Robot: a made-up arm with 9 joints.
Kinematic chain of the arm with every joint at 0, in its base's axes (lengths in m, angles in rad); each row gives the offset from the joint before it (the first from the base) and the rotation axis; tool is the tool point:
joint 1: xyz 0 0 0.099 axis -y
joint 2: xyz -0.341 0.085 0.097 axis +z
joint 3: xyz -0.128 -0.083 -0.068 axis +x
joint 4: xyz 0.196 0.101 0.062 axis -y
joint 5: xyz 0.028 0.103 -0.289 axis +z
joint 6: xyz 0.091 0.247 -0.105 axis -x
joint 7: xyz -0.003 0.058 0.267 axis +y
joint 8: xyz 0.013 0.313 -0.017 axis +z
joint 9: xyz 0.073 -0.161 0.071 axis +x
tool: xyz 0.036 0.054 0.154
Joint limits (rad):
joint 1: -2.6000..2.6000
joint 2: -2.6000..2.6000
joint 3: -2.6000..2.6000
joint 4: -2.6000..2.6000
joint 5: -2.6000..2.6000
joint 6: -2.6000..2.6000
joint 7: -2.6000..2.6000
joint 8: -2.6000..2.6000
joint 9: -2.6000..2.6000
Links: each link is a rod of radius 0.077 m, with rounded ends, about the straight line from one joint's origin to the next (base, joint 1, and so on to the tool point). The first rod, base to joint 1, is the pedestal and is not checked.
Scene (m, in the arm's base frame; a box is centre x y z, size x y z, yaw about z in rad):
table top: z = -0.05
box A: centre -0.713 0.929 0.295 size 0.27 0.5 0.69 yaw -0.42
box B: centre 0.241 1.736 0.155 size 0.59 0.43 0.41 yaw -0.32
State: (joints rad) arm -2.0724 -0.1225 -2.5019 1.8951 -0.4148 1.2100 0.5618 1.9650 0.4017
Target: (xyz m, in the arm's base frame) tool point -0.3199 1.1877 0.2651
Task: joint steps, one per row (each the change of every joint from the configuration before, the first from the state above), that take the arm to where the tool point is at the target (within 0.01 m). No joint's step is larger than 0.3 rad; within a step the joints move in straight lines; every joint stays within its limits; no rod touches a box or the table.
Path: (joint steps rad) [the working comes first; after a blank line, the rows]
Joints at the target: -2.0566 0.0922 -1.5989 2.0498 -0.9343 1.3442 0.6186 1.9243 0.5072
Straight joint move there: touches box A.

1: -0.1613 0.0693 0.1162 0.2325 -0.1986 0.0582 0.0764 0.0403 -0.0395
2: -0.1613 0.0693 0.1161 0.2326 -0.1986 0.0581 0.0764 0.0404 -0.0395
3: 0.0982 0.1137 0.1544 0.1199 -0.1058 0.2460 -0.1715 -0.0398 0.1889
4: 0.0981 0.1138 0.1545 0.1199 -0.1059 0.2461 -0.1714 -0.0398 0.1890
5: 0.0711 -0.0757 0.1809 -0.2751 0.0447 -0.2371 0.1234 -0.0209 -0.0967
6: 0.0710 -0.0757 0.1809 -0.2751 0.0447 -0.2371 0.1235 -0.0209 -0.0967

